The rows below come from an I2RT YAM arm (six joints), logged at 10 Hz.
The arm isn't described. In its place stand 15 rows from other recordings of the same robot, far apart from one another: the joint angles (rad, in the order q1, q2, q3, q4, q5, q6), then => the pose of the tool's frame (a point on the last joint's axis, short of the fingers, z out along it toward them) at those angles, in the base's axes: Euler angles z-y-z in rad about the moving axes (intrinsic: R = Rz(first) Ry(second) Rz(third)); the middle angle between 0 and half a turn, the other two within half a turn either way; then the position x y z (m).
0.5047, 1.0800, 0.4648, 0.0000, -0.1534, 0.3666 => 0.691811 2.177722 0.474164 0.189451 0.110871 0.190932
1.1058, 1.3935, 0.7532, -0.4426, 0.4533, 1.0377 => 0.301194 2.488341 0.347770 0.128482 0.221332 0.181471
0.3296, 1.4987, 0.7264, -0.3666, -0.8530, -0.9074 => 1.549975 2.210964 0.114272 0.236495 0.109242 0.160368
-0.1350, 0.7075, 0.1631, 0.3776, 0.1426, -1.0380 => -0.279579 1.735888 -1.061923 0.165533 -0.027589 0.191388
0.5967, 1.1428, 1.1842, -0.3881, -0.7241, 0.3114 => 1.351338 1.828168 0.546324 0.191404 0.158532 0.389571
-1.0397, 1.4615, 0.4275, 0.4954, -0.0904, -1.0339 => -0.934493 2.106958 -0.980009 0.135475 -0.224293 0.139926
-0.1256, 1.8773, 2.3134, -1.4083, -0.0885, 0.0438 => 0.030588 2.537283 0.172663 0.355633 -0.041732 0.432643
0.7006, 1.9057, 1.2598, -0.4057, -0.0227, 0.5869 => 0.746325 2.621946 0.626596 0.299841 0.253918 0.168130
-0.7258, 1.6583, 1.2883, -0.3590, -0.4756, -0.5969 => -0.121453 2.204578 -0.208716 0.289052 -0.234707 0.273460
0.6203, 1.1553, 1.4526, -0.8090, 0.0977, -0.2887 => 0.508360 2.079820 -0.343426 0.185530 0.128268 0.430594
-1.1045, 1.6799, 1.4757, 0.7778, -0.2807, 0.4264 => -0.773853 1.022281 0.249298 0.184915 -0.345457 0.443721
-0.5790, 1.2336, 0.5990, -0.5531, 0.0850, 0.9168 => -0.803118 2.749635 0.709175 0.171146 -0.115496 0.164168
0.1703, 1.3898, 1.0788, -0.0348, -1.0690, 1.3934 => 1.264604 1.734562 1.699344 0.300042 0.083267 0.324452
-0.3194, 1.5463, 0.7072, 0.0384, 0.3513, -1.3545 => -0.803967 2.310409 -1.695457 0.277808 -0.104781 0.158106
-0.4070, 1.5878, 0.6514, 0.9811, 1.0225, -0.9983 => -1.429944 1.547503 -0.960146 0.273096 -0.150807 0.219831
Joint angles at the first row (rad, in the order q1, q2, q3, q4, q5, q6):
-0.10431 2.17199 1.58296 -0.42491 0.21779 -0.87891
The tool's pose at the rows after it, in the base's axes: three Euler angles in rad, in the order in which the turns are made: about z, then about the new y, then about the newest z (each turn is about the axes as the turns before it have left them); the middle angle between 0 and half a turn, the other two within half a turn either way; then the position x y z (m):
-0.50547 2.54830 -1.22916 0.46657 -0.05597 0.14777
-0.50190 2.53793 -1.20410 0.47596 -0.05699 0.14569
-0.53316 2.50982 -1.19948 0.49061 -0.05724 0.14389
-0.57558 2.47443 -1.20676 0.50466 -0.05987 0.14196
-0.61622 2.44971 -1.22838 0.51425 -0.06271 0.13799
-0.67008 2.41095 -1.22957 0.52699 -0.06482 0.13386
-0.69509 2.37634 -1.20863 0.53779 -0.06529 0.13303
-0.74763 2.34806 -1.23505 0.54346 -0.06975 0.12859
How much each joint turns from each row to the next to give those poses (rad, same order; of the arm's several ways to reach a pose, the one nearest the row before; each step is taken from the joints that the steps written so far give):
0.00152 0.02919 0.02763 -0.00001 0.00310 -0.01076
0.00000 0.03527 0.04751 -0.00154 0.00153 0.01976
0.00458 0.05364 0.07816 -0.00457 0.02907 0.02915
0.00004 0.05369 0.07822 -0.00002 0.03680 0.02001
-0.00152 0.04300 0.05531 0.00154 0.03225 0.00466
0.00152 0.05670 0.07814 -0.00001 0.04901 0.03353
0.00306 0.04456 0.07067 -0.00154 0.03231 0.03227
-0.00458 0.03373 0.03990 0.00459 0.04289 0.00328

